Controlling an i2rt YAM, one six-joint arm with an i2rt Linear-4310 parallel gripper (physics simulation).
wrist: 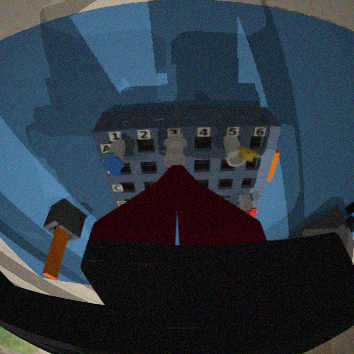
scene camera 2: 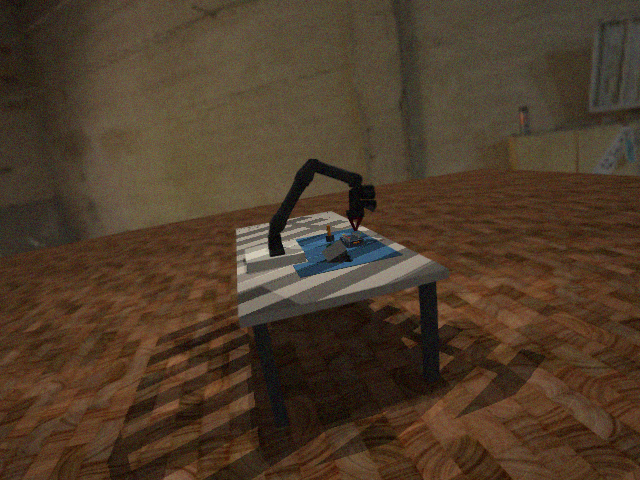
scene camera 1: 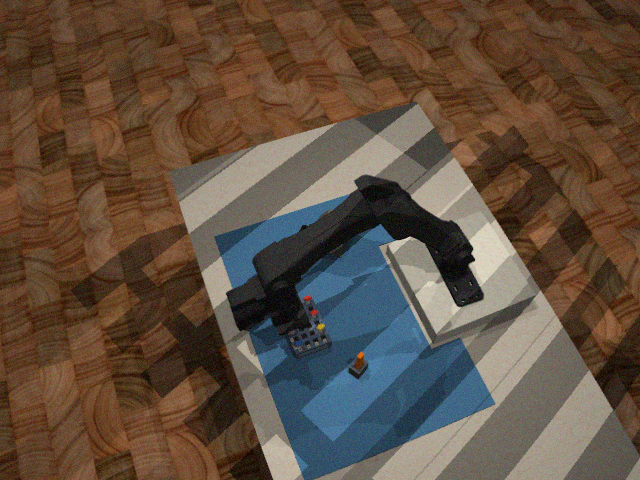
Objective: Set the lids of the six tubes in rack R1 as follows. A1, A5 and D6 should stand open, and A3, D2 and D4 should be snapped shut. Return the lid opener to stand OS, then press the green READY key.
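Frame: origin at the arm's base, x ahead, y left, z up, level; metres.
Seen in the pictures: gripper, fingertip midpoint: [wrist: 176, 174] [scene camera 2: 355, 230] [scene camera 1: 292, 325]; arm's base at its link origin: [scene camera 2: 276, 249] [scene camera 1: 453, 268].
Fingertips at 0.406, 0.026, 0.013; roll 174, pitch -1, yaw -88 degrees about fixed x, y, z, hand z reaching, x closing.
Note:
Pixels of each thing's top centre, then the offset from my fingertips to it, as dx, dy, dz. "pt": a spot on its surface instead. Level surfaces: height alone.
- grey A3 lid at its top centre: [wrist: 175, 151] +0.014, +0.001, -0.002
- Rack R1 at its top centre: [wrist: 197, 205] [scene camera 1: 300, 316] [scene camera 2: 351, 231] -0.023, -0.014, +0.004
- blue lid at its top centre: [wrist: 112, 164] [scene camera 1: 299, 342] -0.002, +0.040, -0.011
- pale round part at a spot on its surface: [wrist: 235, 159] pt -0.002, -0.039, -0.017
- yellow piece at a spot on its surface: [wrist: 247, 153] pt +0.015, -0.039, -0.001
- red lid at its top centre: [wrist: 248, 215] -0.054, -0.060, -0.011
- orange lid opener at its top centre: [wrist: 48, 275] [scene camera 1: 360, 355] [scene camera 2: 328, 225] -0.111, +0.124, +0.026
- grey wedge-shaped box at its top centre: [wrist: 336, 277] [scene camera 2: 332, 241] -0.164, -0.220, +0.025
- blue mat at its surface level: dz -0.059
- orange strip at a spot on its surface: [wrist: 273, 166] pt -0.023, -0.080, -0.036
My gripper [scene camera 2: 355, 229] [wrist: 176, 174] is shut and empty. In the wrist view its dark red fingertips overlap the near end of the grey A3 lid [wrist: 175, 151]; I cannot tell if they touch. Rack R1 [scene camera 1: 311, 348] [scene camera 2: 353, 241] [wrist: 190, 172] stands below. A blue lid [scene camera 1: 298, 343] [wrist: 113, 164] is at A1. At A5 a pale round part [wrist: 235, 159] shows beside a yellow piece [wrist: 247, 153]. A red lid [wrist: 251, 213] shows at D6; the fingers hide D2 and D4 in the wrist view. The orange lid opener [scene camera 1: 360, 359] [scene camera 2: 328, 230] [wrist: 56, 252] stands in its dark stand [scene camera 1: 357, 369] [scene camera 2: 329, 238] [wrist: 64, 218].
A grey wedge-shaped box [scene camera 2: 336, 252] [wrist: 327, 228] stands on the blue mat [scene camera 1: 361, 413] [scene camera 2: 379, 251] at the rack's other side from the opener stand; no green key shows on it. An orange strip [wrist: 273, 166] is beside the rack. The arm's base is on a pale raised block [scene camera 1: 496, 258].

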